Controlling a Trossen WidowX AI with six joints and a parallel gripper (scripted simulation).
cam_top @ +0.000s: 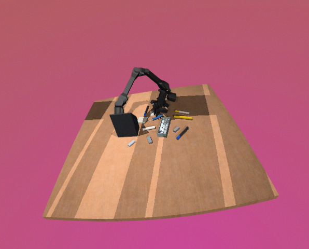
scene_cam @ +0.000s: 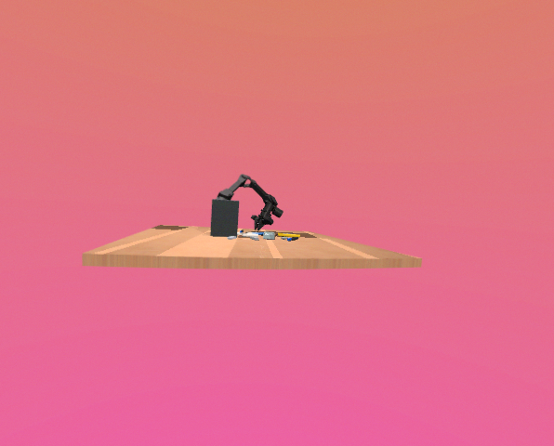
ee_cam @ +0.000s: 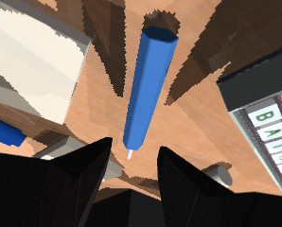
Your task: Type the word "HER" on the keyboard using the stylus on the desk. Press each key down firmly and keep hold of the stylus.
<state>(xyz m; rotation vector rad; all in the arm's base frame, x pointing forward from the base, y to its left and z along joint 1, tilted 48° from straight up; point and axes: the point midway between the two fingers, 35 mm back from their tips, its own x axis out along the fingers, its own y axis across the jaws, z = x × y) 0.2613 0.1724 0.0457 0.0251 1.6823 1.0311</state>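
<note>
Right now my gripper tip is 10 mm past the blue stylus, 10 mm to the left of it and 20 mm above it. Round my gripper tip: white stick: 50 mm behind, 120 mm to the right, 20 mm below; then grey block: 150 mm ahead, 160 mm to the right, 30 mm below.
</note>
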